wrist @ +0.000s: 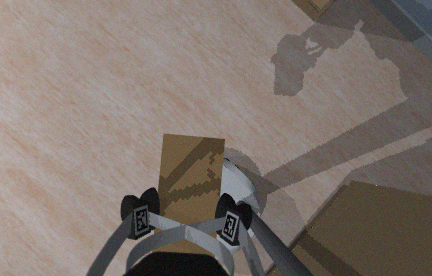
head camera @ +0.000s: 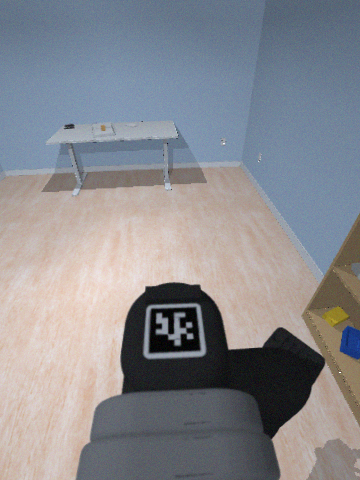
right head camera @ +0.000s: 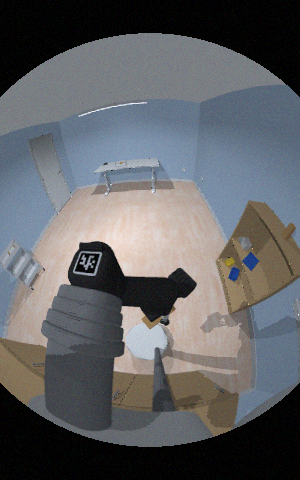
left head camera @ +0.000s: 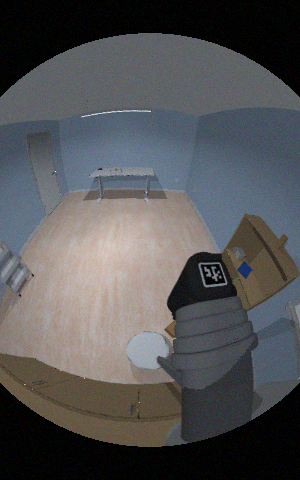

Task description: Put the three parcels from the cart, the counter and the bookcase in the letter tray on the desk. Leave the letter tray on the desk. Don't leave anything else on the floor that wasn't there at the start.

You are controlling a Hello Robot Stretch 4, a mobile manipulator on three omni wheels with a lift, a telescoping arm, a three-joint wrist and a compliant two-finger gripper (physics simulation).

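Pixels of known places: gripper, between the fingertips: [wrist: 188, 207]; robot's base, origin of its link: [right head camera: 147, 339] [left head camera: 146, 349].
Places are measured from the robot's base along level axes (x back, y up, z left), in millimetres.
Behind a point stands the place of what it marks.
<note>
My gripper [wrist: 188, 207] {y 987, x -173, z -87 mm} is shut on a flat brown parcel [wrist: 192, 162] {y 1012, x -200, z -120 mm} [right head camera: 151, 321], which sticks out past the fingertips. It is held above the floor, over a white round disc that seems part of my base. The white desk [head camera: 152, 131] {y 693, x -3214, z 203 mm} [left head camera: 137, 172] {y 693, x -3098, z 268 mm} [right head camera: 146, 164] {y 693, x -3050, z 164 mm} stands against the far wall. The letter tray [head camera: 96, 133] {y 696, x -3180, z 888 mm} lies on its top, with a small orange-brown parcel [head camera: 103, 128] {y 723, x -3292, z 820 mm} in it. The bookcase [head camera: 327, 295] {y 229, x -1022, z -1038 mm} [right head camera: 265, 250] {y 678, x -699, z -1230 mm} is at the right. The counter [left head camera: 90, 400] {y 643, x 395, z 370 mm} [right head camera: 150, 392] {y 584, x 378, z -71 mm} is near the bottom of both side head views. A white tiered cart [right head camera: 13, 248] {y 651, x -648, z 1998 mm} is at the left.
The bookcase holds a yellow item [head camera: 335, 316] {y 118, x -927, z -1093 mm} [right head camera: 230, 262] {y 117, x -913, z -1111 mm}, a blue bin [head camera: 352, 344] {y 75, x -745, z -1130 mm} [right head camera: 234, 274] {y 76, x -742, z -1150 mm}, another blue item [right head camera: 251, 261] {y 529, x -668, z -1099 mm} and a pale grey item [right head camera: 245, 243] {y 534, x -913, z -1121 mm}. A small dark object [head camera: 69, 126] {y 719, x -3470, z 1308 mm} is on the desk's left. A door [left head camera: 42, 170] {y 1093, x -2679, z 2553 mm} is at the far left.
</note>
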